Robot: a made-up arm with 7 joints. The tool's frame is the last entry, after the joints.
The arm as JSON. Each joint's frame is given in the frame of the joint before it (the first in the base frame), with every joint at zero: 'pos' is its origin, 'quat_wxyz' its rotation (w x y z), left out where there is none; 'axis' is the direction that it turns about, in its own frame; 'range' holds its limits. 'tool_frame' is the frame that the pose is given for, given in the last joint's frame.
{
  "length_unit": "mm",
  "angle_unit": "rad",
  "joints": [
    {
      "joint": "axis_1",
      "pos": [
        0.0,
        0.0,
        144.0
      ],
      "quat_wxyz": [
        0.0,
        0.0,
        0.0,
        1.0
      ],
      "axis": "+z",
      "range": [
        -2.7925,
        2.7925
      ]
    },
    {
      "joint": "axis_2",
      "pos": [
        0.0,
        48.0,
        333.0
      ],
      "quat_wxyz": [
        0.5,
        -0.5,
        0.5,
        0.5
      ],
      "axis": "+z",
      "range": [
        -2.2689,
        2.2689
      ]
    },
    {
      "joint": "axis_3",
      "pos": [
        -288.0,
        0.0,
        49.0
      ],
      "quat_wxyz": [
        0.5,
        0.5,
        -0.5,
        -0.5
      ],
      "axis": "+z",
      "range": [
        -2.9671,
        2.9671
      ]
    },
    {
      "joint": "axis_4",
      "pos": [
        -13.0,
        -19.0,
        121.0
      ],
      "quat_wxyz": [
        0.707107,
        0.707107,
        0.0,
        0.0
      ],
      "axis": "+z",
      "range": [
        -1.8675,
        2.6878
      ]
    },
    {
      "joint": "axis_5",
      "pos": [
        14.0,
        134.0,
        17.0
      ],
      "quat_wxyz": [
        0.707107,
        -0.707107,
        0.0,
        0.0
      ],
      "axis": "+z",
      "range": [
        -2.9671,
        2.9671
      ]
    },
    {
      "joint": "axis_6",
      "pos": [
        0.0,
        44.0,
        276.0
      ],
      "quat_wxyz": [
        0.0,
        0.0,
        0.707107,
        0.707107
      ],
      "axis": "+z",
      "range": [
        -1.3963,
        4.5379
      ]
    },
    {
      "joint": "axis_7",
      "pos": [
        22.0,
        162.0,
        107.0
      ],
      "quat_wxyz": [
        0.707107,
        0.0,
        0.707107,
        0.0
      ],
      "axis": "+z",
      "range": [
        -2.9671,
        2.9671
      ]
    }
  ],
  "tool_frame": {
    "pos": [
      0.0,
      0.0,
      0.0
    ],
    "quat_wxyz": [
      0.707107,
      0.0,
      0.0,
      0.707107
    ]
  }
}
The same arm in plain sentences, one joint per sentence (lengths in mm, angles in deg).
The arm has seven revolute joints in a row. What follows holds with every joint at zero, and every direction is one of the base frame's. The first joint sits 144.0 mm along +z from the base frame's origin and rotates about +z, from -160.00 to 160.00 deg. The second joint sits 48.0 mm along -y and 333.0 mm along +z from the first joint and rotates about -y, from -130.00 to 130.00 deg. The third joint sits 49.0 mm along -y and 288.0 mm along +z from the second joint and rotates about +z, from -170.00 to 170.00 deg. The fourth joint sits 13.0 mm along +x and 19.0 mm along +y and 121.0 mm along +z from the third joint and rotates about +y, from -107.00 to 154.00 deg. The fifth joint sits 14.0 mm along -x and 17.0 mm along +y and 134.0 mm along +z from the fourth joint and rotates about +z, from -170.00 to 170.00 deg. The sixth joint sits 44.0 mm along -y and 276.0 mm along +z from the fifth joint and rotates about -y, from -80.00 to 260.00 deg. The seventh joint sits 22.0 mm along +x and 107.0 mm along -y and 162.0 mm along +z from the sixth joint and rotates about +x, from -170.00 to 170.00 deg. The tool frame, which is the frame that the pose is given for, sits at the same point as the seventh joint; its axes are the base frame's turned by roll 180.00, pitch -90.00 and yaw 0.00 deg (as in URDF: about the fixed x, then y, then z).
